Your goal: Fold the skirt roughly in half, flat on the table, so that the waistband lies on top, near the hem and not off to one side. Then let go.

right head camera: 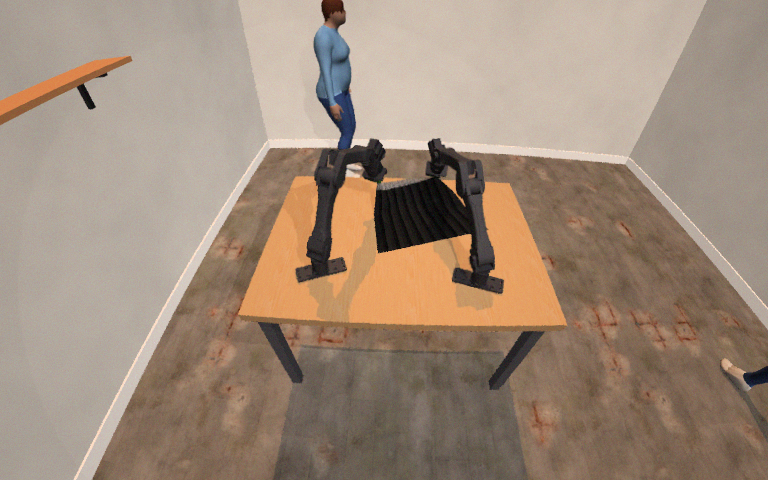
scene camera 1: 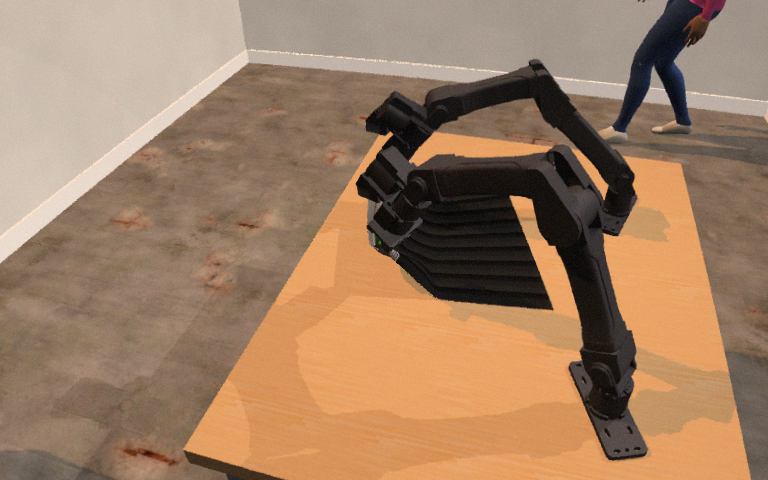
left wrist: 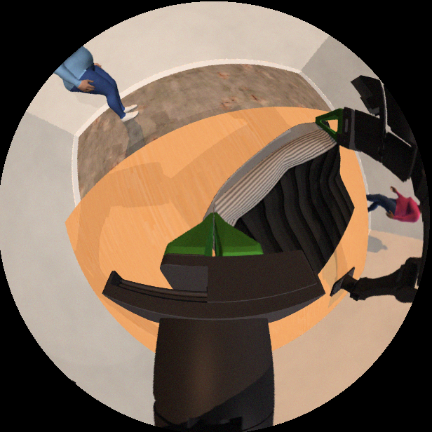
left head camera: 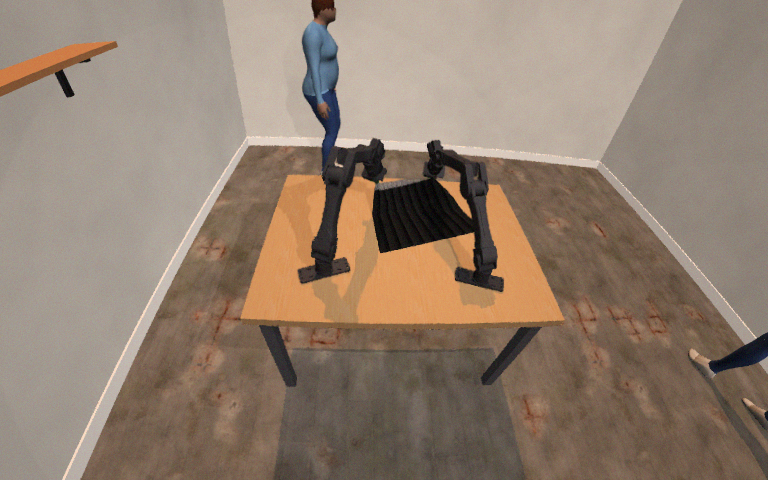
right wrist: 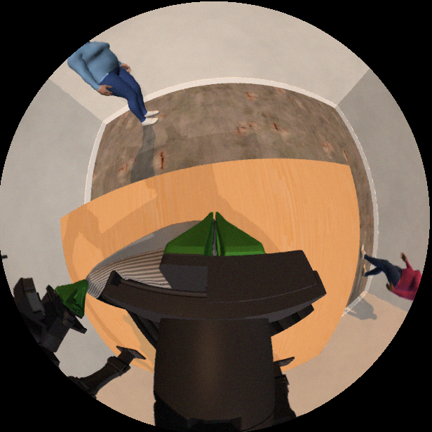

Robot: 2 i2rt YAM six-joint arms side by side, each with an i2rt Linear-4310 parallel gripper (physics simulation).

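Note:
The black pleated skirt (left head camera: 419, 217) (right head camera: 419, 217) (scene camera 1: 481, 249) (left wrist: 310, 200) has its hem toward the arm bases. Its grey ribbed waistband (left head camera: 400, 184) (left wrist: 260, 182) (right wrist: 131, 267) is at the far side and spans between the two grippers, lifted off the table with the cloth sloping up to it. My left gripper (left head camera: 378, 181) (scene camera 1: 378, 243) (left wrist: 213, 217) is shut on one waistband end. My right gripper (left head camera: 433, 177) (right wrist: 214, 216) is shut on the other end; in the left wrist view its green fingertips meet the waistband corner. The right arm hides the skirt's near-right corner in the head views.
The wooden table (left head camera: 396, 294) (scene camera 1: 396, 362) carries both arm bases. Its far edge is close beyond the grippers. A person in blue (left head camera: 321, 62) (right wrist: 100, 65) stands past the far edge. Another person (scene camera 1: 659, 67) stands off the table's right side. A wall shelf (left head camera: 50, 62) is at the left.

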